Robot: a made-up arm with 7 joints.
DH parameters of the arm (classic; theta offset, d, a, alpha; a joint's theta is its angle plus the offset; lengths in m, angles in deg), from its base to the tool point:
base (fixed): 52.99 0 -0.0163 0
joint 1: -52.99 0.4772 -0.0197 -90
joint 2: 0 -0.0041 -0.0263 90
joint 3: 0 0.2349 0.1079 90
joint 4: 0 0.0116 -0.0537 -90
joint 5: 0 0.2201 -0.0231 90
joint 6: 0 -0.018 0.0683 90
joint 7: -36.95 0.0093 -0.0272 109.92
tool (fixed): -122.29 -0.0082 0 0
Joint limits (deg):
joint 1: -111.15..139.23
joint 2: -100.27..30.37
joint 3: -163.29..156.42
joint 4: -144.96..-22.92
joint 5: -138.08..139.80
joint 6: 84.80..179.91
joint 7: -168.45..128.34
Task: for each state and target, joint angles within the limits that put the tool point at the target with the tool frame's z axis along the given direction. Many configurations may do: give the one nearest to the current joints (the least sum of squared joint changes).
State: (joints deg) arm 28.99 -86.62 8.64 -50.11 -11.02 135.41 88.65
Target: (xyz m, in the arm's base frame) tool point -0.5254 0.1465 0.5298 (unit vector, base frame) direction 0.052 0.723 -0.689
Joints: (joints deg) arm -6.87 -100.27 27.17 -38.84 -7.78 134.34 53.64
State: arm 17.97 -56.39 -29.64 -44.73 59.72 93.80 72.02
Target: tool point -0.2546 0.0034 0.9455 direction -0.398 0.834 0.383
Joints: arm -22.05 -42.43 -21.01 -35.52 37.51 88.73 57.78
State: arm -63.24 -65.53 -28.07 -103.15 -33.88 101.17 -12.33
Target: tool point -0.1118 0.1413 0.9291 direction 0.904 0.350 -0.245
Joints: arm -76.64 -62.44 -8.23 -80.47 -15.61 93.86 12.81
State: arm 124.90 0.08 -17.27 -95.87 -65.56 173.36 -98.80
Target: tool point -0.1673 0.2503 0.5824 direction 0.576 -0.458 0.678
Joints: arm 121.07 -5.94 -7.27 -137.51 -78.33 128.40 -61.80
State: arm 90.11 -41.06 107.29 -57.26 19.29 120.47 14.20
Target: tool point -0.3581 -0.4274 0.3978 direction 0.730 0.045 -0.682
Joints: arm 83.66 -84.81 108.53 -68.28 -2.41 127.92 13.33
